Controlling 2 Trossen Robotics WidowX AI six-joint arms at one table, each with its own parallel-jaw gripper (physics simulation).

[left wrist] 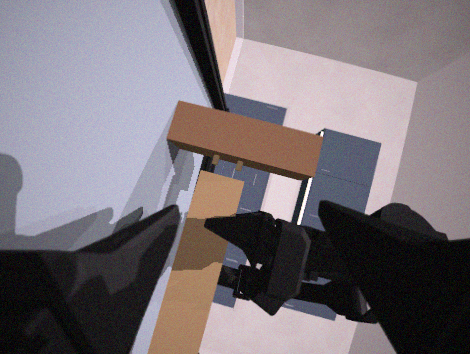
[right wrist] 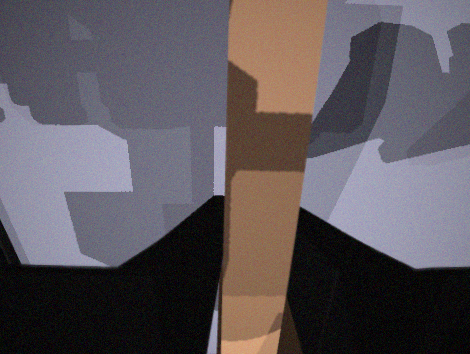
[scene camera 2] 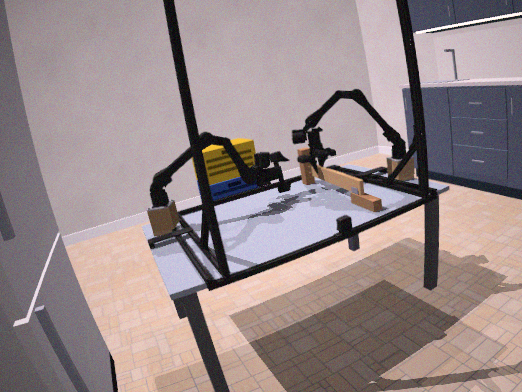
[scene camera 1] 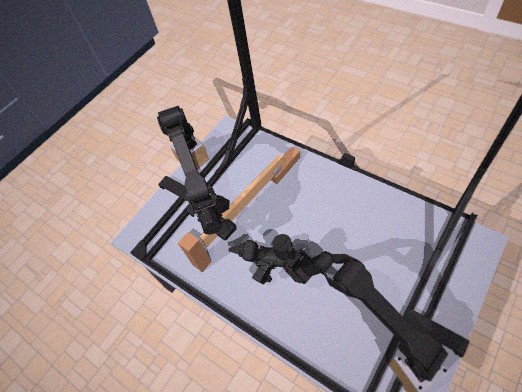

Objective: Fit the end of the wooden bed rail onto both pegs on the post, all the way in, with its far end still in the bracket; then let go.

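Observation:
The wooden bed rail spans from the bracket block towards the upright post. Its far end is at the bracket; the seating depth is unclear. In the left wrist view, two pegs show in a gap between post and rail end. My right gripper is shut on the rail near the post. My left gripper is open and empty, beside the rail's post end.
Black frame bars edge the table, with uprights rising from them. A small black box sits on one bar. A yellow box stands beyond the table on a blue one.

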